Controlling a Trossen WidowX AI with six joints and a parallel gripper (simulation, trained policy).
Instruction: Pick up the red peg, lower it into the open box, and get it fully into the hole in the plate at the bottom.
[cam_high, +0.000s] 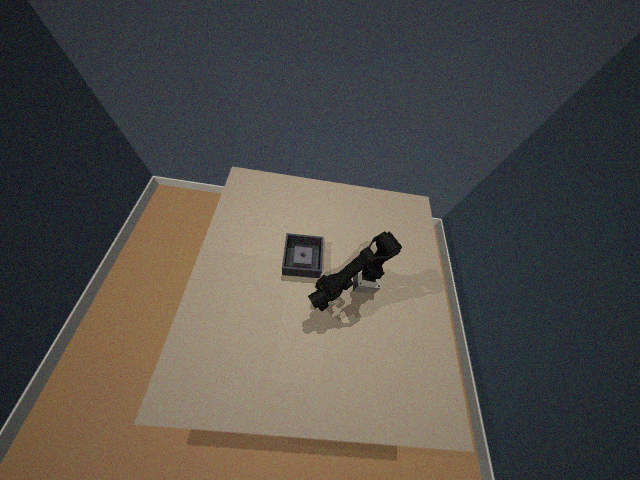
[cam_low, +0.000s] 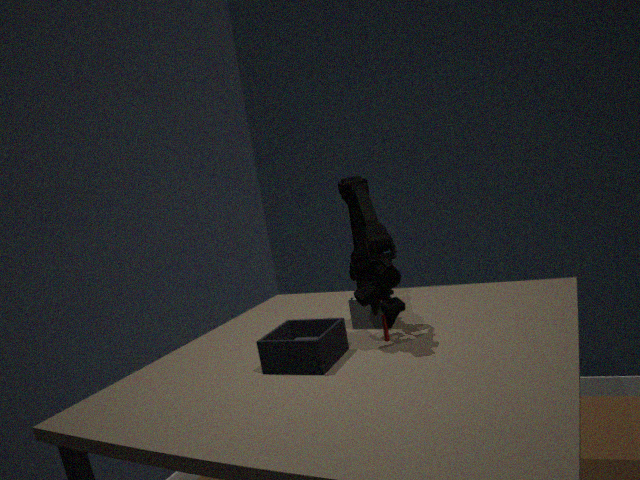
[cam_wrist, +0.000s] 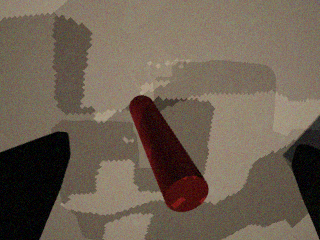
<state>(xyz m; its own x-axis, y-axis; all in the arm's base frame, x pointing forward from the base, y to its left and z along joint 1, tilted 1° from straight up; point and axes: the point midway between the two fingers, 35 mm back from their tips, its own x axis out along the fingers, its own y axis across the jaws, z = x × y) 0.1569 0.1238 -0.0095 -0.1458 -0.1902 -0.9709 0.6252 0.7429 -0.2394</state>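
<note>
Right now the red peg is 10 mm to the left of my gripper tip and 20 mm below it. The rest, counted from my gripper tip: plate 180 mm ahead, 170 mm to the right, 10 mm below; then dark box 180 mm ahead, 170 mm to the right, 30 mm below.
</note>
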